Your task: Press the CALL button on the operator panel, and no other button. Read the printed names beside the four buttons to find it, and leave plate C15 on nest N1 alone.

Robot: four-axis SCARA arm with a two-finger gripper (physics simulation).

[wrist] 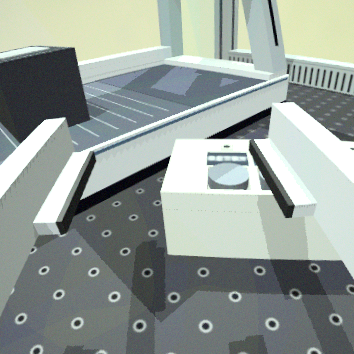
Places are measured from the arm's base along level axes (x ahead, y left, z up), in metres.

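Pixels of known places: gripper, fingertip midpoint: [170,131].
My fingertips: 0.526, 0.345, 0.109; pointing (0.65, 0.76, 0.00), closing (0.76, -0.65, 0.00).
Behind a point stands the place of what it marks, as x, y, z.
The operator panel [187,175] {0.553, 0.365, 0.066} is a white box at centre right in the wrist view. A round grey button [228,175] {0.566, 0.344, 0.069} shows on its top at the left end of the row, with a dark name strip [227,158] {0.585, 0.359, 0.066} behind it; the print is too blurred to read. The right finger hides most of the panel's right part, including the other buttons and names. My gripper [170,131] {0.526, 0.345, 0.109} is shut with nothing held, its two fingers still standing apart in view. Its right finger overlaps the panel in view; its left finger is left of the panel. Plate C15 and nest N1 do not show.
A long, low bed with a white rim [195,125] {0.649, 0.450, 0.044} and a grey-blue surface lies behind the panel. A tall dark block [45,90] {0.530, 0.515, 0.101} stands at its left. Pale posts [263,42] {0.801, 0.468, 0.111} rise behind. A slotted rail [320,77] {1.004, 0.456, 0.031} runs at the back right. The dark table [180,315] {0.507, 0.326, 0.013} has ringed holes.
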